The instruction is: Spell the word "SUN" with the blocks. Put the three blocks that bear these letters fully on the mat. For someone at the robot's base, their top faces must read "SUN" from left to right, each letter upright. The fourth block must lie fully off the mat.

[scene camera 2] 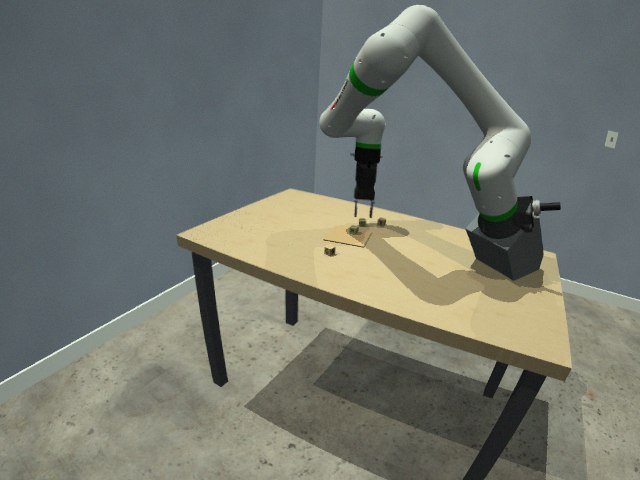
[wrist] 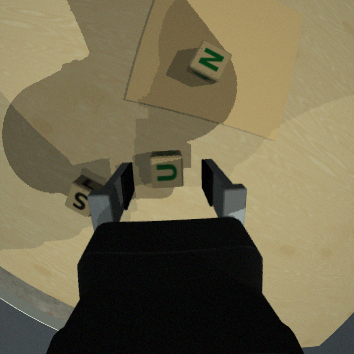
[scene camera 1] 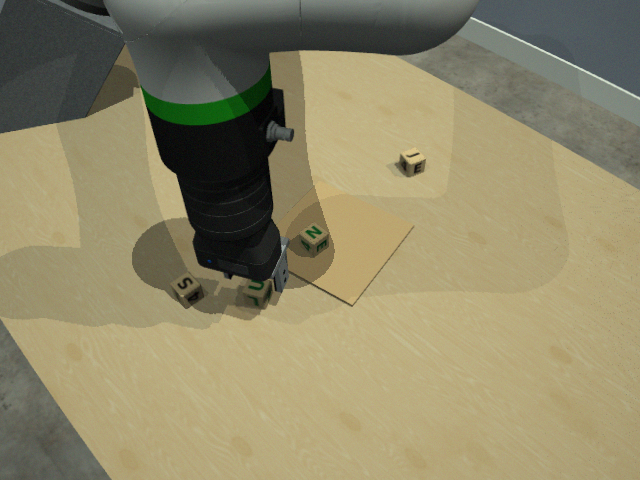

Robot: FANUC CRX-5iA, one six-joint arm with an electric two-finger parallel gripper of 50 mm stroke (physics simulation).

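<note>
The U block (scene camera 1: 256, 295) (scene camera 2: 362, 222) (wrist: 167, 172) lies off the mat, green U on top. My gripper (scene camera 1: 254, 284) (scene camera 2: 363, 216) (wrist: 166, 174) is open and empty above it; in the wrist view the U block shows between the fingers. The S block (scene camera 1: 187, 289) (scene camera 2: 381, 221) (wrist: 79, 201) lies off the mat beside it, black S up, partly hidden by a finger in the wrist view. The N block (scene camera 1: 314, 239) (scene camera 2: 353, 229) (wrist: 210, 60) sits on the mat (scene camera 1: 367, 248) (scene camera 2: 338, 235) (wrist: 265, 75), green N up. The fourth block (scene camera 1: 412, 161) (scene camera 2: 329, 250), a black bar on top, lies off the mat.
The dark robot base (scene camera 1: 46, 72) (scene camera 2: 509, 255) stands at one end of the wooden table (scene camera 1: 413, 372) (scene camera 2: 248, 227). The arm covers part of the table in scene camera 1, and its shadow falls across the S, U and N blocks.
</note>
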